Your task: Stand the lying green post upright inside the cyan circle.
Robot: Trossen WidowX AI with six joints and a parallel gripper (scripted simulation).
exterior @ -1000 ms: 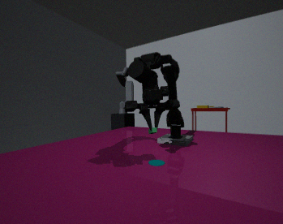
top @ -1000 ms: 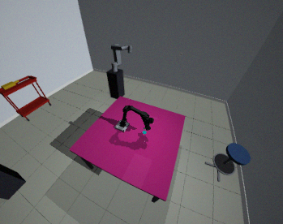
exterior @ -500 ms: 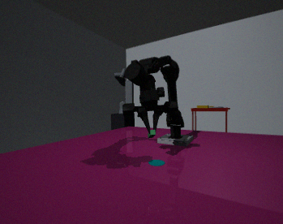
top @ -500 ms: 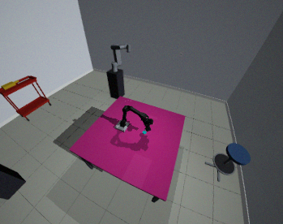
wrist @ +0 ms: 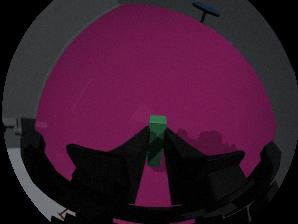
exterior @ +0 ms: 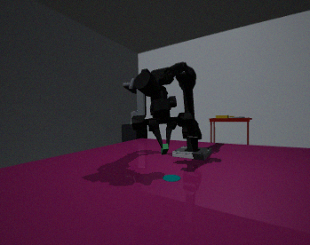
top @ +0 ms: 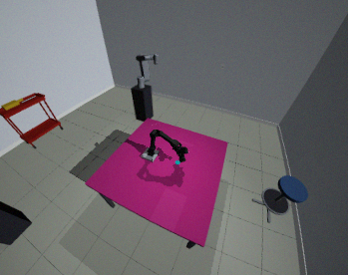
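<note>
Right now the cyan circle is 60 mm behind my gripper tip, 10 mm to the right of it and 110 mm below it. Round my gripper tip: green post: 10 mm behind, 10 mm to the right, 10 mm below.
</note>
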